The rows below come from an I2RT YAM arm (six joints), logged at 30 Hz.
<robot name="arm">
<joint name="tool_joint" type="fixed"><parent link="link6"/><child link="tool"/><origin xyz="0 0 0"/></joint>
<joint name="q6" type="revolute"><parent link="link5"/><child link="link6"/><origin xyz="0 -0.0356 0.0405" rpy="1.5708 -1.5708 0"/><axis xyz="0 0 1"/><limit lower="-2.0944" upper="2.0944"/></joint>
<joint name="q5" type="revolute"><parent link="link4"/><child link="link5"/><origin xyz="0.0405 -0.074 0.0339" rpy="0 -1.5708 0"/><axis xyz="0 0 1"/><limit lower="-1.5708" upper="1.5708"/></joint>
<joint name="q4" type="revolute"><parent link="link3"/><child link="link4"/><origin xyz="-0.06 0.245 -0.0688" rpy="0 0 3.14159"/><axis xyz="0 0 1"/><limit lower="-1.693" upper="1.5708"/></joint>
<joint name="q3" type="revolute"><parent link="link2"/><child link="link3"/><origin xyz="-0.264 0 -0.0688" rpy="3.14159 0 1.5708"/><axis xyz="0 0 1"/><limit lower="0" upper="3.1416"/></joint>
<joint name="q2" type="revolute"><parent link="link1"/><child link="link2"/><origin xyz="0.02 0.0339 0.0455" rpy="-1.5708 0 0"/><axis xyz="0 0 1"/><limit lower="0" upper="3.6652"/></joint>
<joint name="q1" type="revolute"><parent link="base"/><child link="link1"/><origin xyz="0 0 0.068"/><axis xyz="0 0 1"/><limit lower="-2.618" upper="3.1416"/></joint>
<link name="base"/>
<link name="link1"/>
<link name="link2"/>
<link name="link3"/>
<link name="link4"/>
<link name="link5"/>
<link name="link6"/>
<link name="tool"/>
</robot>
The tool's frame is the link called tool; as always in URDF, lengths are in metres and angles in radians.
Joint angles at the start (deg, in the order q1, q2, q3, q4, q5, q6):
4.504 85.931 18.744 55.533 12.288 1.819
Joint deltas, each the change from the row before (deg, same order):
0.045 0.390 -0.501 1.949 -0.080 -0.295
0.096 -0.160 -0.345 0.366 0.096 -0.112
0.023 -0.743 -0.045 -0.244 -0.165 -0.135
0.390 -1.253 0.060 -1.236 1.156 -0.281
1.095 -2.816 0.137 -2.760 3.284 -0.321
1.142 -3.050 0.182 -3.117 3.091 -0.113
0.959 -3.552 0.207 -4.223 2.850 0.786
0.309 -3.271 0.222 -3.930 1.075 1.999
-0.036 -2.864 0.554 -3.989 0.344 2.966
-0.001 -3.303 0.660 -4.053 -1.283 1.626
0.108 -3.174 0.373 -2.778 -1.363 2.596
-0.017 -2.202 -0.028 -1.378 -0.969 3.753
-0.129 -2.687 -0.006 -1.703 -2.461 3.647
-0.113 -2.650 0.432 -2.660 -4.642 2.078
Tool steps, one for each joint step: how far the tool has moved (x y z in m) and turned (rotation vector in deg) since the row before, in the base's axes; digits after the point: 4 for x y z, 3 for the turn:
-0.0010 0.0002 -0.0002 -0.188 -1.013 0.179
-0.0014 0.0003 -0.0002 -0.112 -0.167 0.022
-0.0008 0.0001 0.0024 -0.066 -0.432 0.209
-0.0013 0.0009 0.0031 -0.466 -0.055 -0.701
-0.0033 0.0025 0.0070 -0.849 -0.194 -2.088
-0.0039 0.0027 0.0074 -0.610 -0.152 -1.887
-0.0052 0.0018 0.0073 0.211 0.211 -1.974
-0.0047 0.0000 0.0065 1.652 -0.106 -1.076
-0.0035 -0.0009 0.0064 2.666 -0.231 -0.881
-0.0041 0.0001 0.0083 1.775 -0.293 0.971
-0.0049 0.0005 0.0084 2.850 -1.330 0.998
-0.0041 -0.0001 0.0050 3.901 -1.562 0.330
-0.0050 0.0002 0.0060 4.073 -1.583 1.756
-0.0045 0.0017 0.0064 2.773 -0.578 4.187

